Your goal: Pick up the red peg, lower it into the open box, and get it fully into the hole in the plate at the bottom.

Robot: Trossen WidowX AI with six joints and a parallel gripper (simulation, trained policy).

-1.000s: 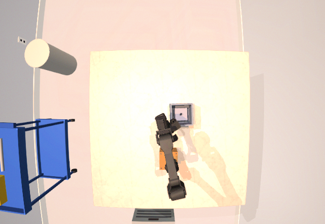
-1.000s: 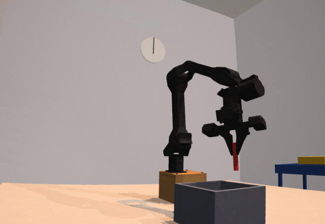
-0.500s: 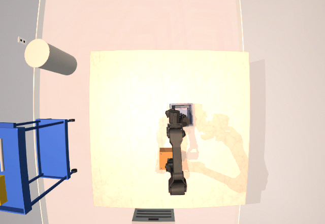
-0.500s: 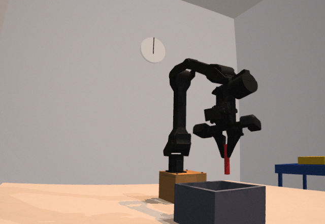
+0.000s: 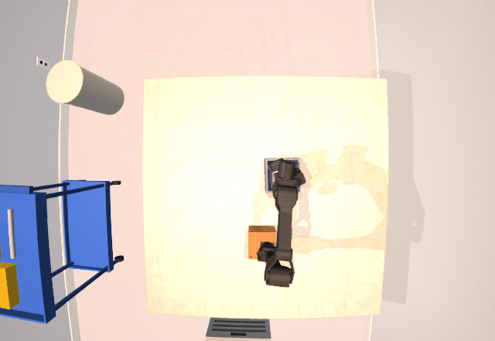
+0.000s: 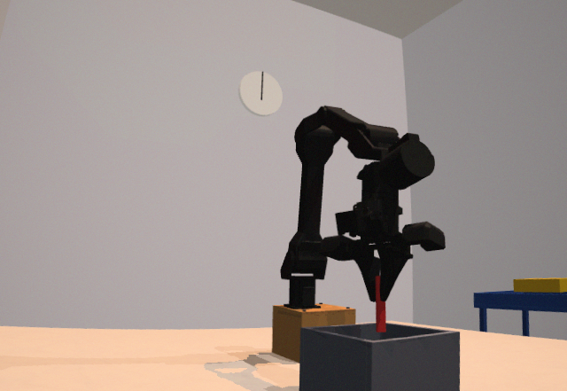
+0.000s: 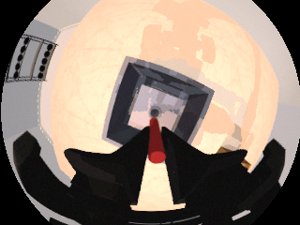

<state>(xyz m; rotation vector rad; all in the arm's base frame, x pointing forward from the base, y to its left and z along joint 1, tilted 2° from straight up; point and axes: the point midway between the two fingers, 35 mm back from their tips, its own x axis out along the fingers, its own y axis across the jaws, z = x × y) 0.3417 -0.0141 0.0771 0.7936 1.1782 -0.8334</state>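
Right now the red peg is 10 mm to the left of my gripper tip. From my gripper tip the other things lie so: grey box 110 mm below; then pale plate 90 mm below.
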